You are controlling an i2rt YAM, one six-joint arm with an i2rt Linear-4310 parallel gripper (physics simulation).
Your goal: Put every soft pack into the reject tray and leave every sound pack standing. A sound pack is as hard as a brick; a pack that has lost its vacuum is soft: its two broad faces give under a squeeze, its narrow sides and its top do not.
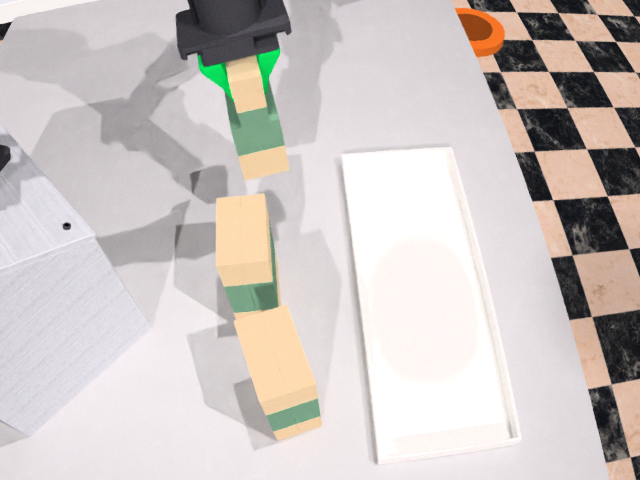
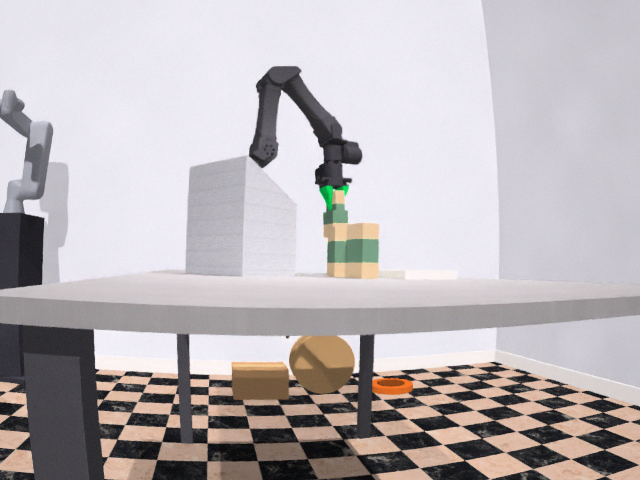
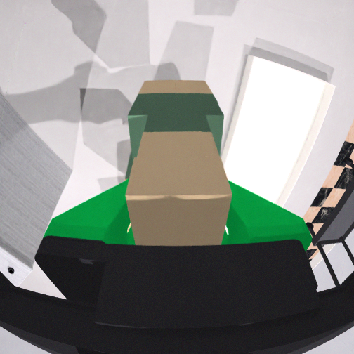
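Seen in the pictures: gripper, fingertip midpoint: (image 1: 249, 93) (image 2: 334, 210); arm's base, origin of the base link: (image 2: 242, 185).
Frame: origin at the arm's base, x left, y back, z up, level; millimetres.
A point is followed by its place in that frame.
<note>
My gripper (image 1: 249, 93) {y -273, x 176, z -45 mm} (image 2: 337, 198) {y -273, x 176, z -45 mm} (image 3: 176, 174) is shut on a tan pack with a green band (image 1: 258, 131) {y -287, x 134, z -58 mm} (image 2: 336, 215) {y -273, x 130, z -64 mm} (image 3: 175, 112). It holds the pack upright, raised above the table. The pack's upper part is pinched narrow between the green fingers, and its lower part is wider, so its broad faces give. A middle pack (image 1: 242, 232) {y -277, x 46, z -107 mm} (image 2: 336, 251) {y -263, x 9, z -176 mm} and a front pack (image 1: 276, 356) {y -324, x -79, z -107 mm} (image 2: 362, 250) {y -314, x -120, z -176 mm} stand upright on the table. The white reject tray (image 1: 483, 279) {y -537, x 74, z -228 mm} (image 2: 429, 274) {y -487, x -131, z -234 mm} (image 3: 238, 115) lies to the right of the packs, with no pack in it.
A big grey block (image 1: 77, 310) {y -116, x -42, z -123 mm} (image 2: 217, 222) {y 52, x -93, z -112 mm} (image 3: 25, 185) stands left of the packs. The table (image 1: 320, 449) {y -359, x -128, z -246 mm} (image 2: 310, 320) {y -142, x -976, z -255 mm} ends to the right of the tray. An orange ring (image 1: 488, 50) (image 2: 378, 388) lies on the checkered floor.
</note>
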